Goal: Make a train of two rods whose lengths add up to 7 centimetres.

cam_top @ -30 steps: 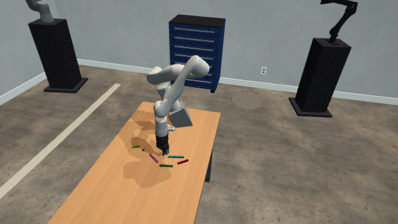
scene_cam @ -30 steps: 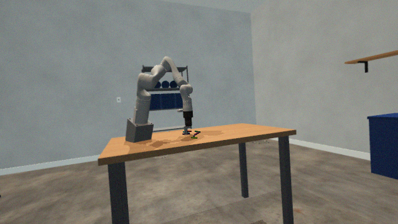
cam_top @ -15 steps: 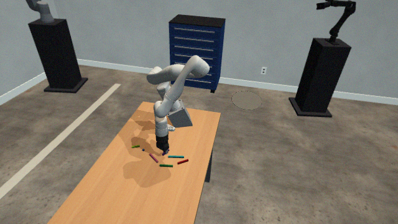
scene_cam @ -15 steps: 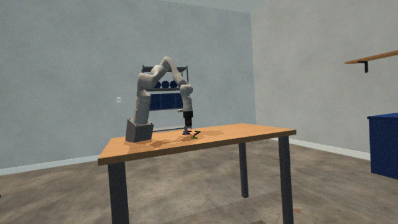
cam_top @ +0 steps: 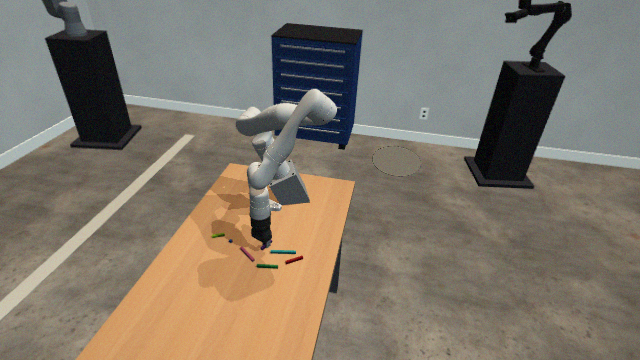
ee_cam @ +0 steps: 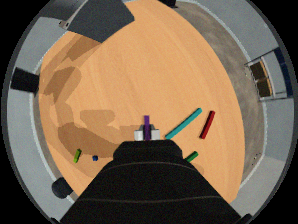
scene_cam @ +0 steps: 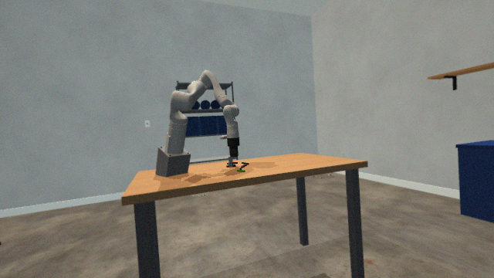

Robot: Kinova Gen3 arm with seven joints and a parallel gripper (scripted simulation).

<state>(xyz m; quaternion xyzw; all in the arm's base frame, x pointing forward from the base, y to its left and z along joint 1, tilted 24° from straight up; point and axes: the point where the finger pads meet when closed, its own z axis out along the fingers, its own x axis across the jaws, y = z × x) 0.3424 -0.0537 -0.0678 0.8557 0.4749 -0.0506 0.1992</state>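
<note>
The blue rod is 1 cm behind my hand, 15 cm to the right of it and 1 cm below it. Also, from my hand: turquoise rod: 4 cm ahead, 7 cm to the left, 1 cm below; then purple rod: 1 cm below; then pink rod: 6 cm ahead, 7 cm to the right, 1 cm below.
</note>
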